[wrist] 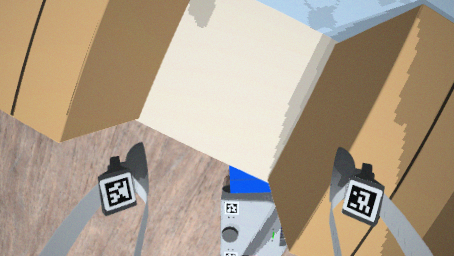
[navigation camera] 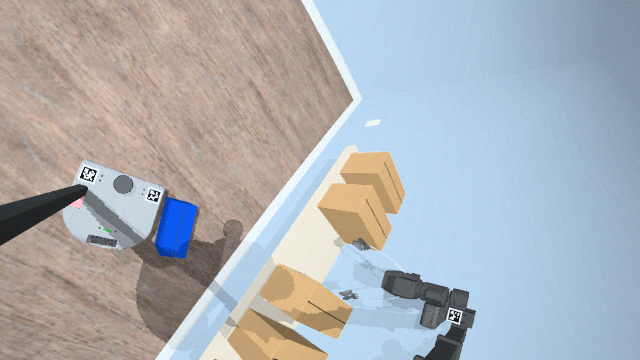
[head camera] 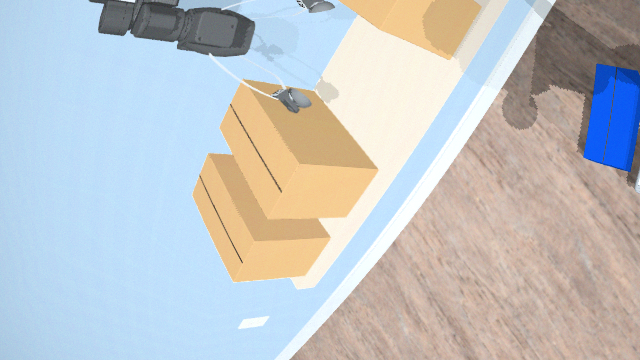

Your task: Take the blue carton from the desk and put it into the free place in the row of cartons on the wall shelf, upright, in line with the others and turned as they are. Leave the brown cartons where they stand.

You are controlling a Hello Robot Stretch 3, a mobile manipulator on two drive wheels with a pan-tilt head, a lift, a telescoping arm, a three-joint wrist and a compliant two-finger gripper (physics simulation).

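Pixels of known places: gripper, fingertip midpoint: (wrist: 238,164) (navigation camera: 346,267) (head camera: 320,53); robot's base, origin of the base link: (wrist: 232,214) (navigation camera: 123,183).
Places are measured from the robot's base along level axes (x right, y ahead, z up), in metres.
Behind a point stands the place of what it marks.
Note:
The blue carton (head camera: 612,117) @(z 0.181, x 0.272, y -0.110 m) (navigation camera: 176,227) @(z 0.181, x 0.264, y -0.105 m) (wrist: 247,181) @(z 0.180, x 0.266, y -0.064 m) lies on the floor against the robot's base, away from the shelf. My gripper (head camera: 306,52) @(z 0.868, x 0.575, y -0.022 m) (navigation camera: 354,270) @(z 0.868, x 0.575, y -0.022 m) (wrist: 238,164) @(z 0.868, x 0.575, y -0.022 m) is open and empty, its fingers spread wide at the gap in the carton row. One finger overlaps a brown carton (head camera: 320,130) @(z 0.749, x 0.672, y 0.107 m) (navigation camera: 350,210) @(z 0.822, x 0.584, y 0.153 m) beside the gap; whether they touch I cannot tell. In the wrist view the other finger overlaps the right-hand brown carton (wrist: 350,115) @(z 0.824, x 0.611, y -0.129 m). The wall shelf (head camera: 400,95) @(z 0.673, x 0.574, y 0.010 m) (navigation camera: 300,245) @(z 0.673, x 0.555, y -0.002 m) (wrist: 225,85) @(z 0.673, x 0.639, y 0.001 m) shows bare between these cartons. The desk does not show.
Another brown carton (head camera: 285,257) @(z 0.760, x 0.677, y 0.355 m) (navigation camera: 365,165) @(z 0.779, x 0.673, y 0.346 m) stands at the shelf's end. Across the gap stand brown cartons (head camera: 425,25) @(z 0.775, x 0.466, y -0.107 m) (navigation camera: 305,300) @(z 0.846, x 0.456, y -0.128 m). The robot's base (navigation camera: 112,215) @(z 0.160, x 0.001, y -0.127 m) (wrist: 250,210) @(z 0.160, x 0.123, y -0.083 m) is on the floor beside the blue carton. A white wall plate (head camera: 254,322) @(z 0.400, x 1.203, y 0.910 m) (navigation camera: 373,122) @(z 0.411, x 1.201, y 0.913 m) is past the shelf's end.

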